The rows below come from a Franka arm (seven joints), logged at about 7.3 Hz.
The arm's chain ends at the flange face. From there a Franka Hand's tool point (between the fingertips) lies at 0.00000 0.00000 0.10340 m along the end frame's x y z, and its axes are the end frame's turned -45 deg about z.
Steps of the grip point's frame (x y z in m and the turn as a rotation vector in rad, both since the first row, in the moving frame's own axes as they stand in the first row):
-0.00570, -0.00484, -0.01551, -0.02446, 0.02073, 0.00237
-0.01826, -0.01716, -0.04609, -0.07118, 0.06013, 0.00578
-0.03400, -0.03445, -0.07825, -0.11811, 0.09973, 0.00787
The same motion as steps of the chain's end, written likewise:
-0.01076, 0.00033, -0.01546, -0.00264, 0.03195, 0.00237
-0.03463, -0.00006, -0.04564, -0.00781, 0.09285, 0.00578
-0.06426, -0.00172, -0.07702, -0.01300, 0.15404, 0.00787

